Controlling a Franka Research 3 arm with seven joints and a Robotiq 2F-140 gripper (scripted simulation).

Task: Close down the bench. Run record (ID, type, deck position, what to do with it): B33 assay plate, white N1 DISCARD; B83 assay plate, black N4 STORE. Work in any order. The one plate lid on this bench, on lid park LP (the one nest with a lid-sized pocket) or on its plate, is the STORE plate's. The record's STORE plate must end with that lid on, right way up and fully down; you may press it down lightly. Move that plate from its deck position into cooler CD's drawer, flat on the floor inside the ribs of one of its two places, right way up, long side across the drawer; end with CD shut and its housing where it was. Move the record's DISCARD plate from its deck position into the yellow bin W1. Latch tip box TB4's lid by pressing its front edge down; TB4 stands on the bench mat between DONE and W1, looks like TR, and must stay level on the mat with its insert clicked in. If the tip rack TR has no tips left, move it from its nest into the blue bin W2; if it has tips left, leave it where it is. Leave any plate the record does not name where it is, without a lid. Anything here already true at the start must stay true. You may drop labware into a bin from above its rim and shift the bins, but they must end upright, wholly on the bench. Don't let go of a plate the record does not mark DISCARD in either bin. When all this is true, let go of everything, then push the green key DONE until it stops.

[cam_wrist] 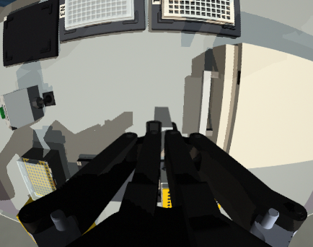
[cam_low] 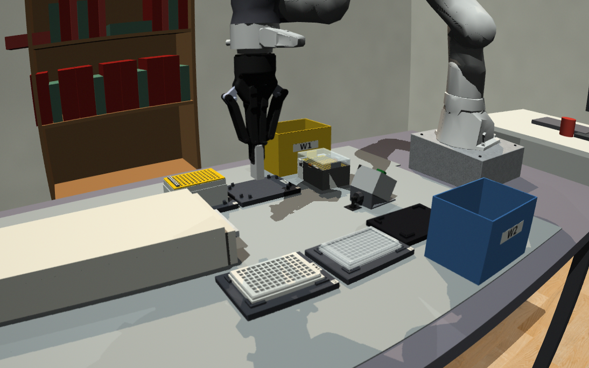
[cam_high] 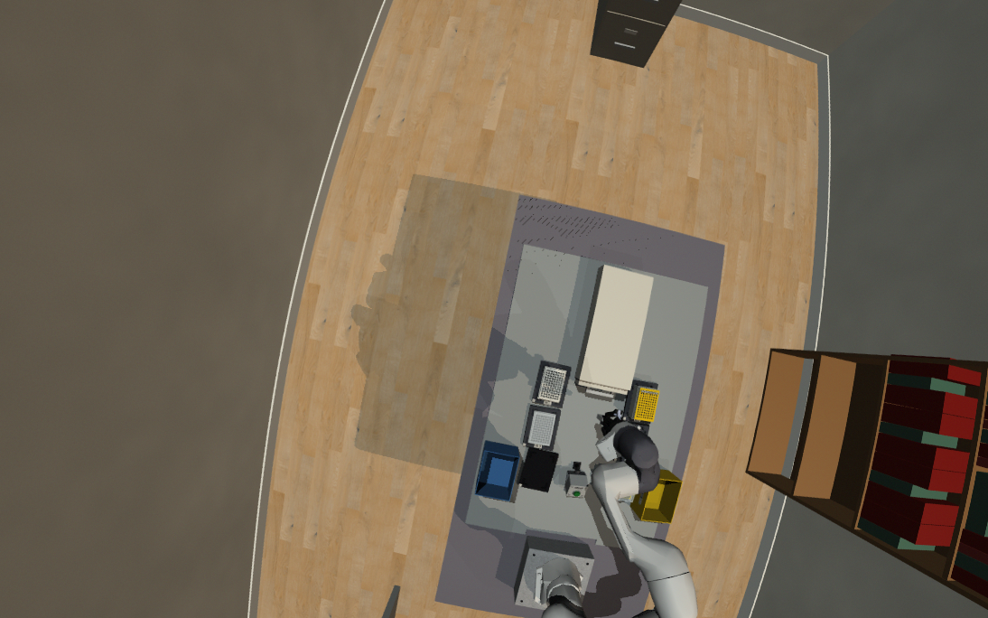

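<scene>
The white plate lies 7 cm ahead of my hand, 18 cm to the left of it and 13 cm below it. The rest, counted from my hand: black plate (18 cm ahead, 13 cm below); clear plate lid (18 cm ahead, 12 cm below); tip rack TR (6 cm ahead, 19 cm to the right, 9 cm below).
</scene>
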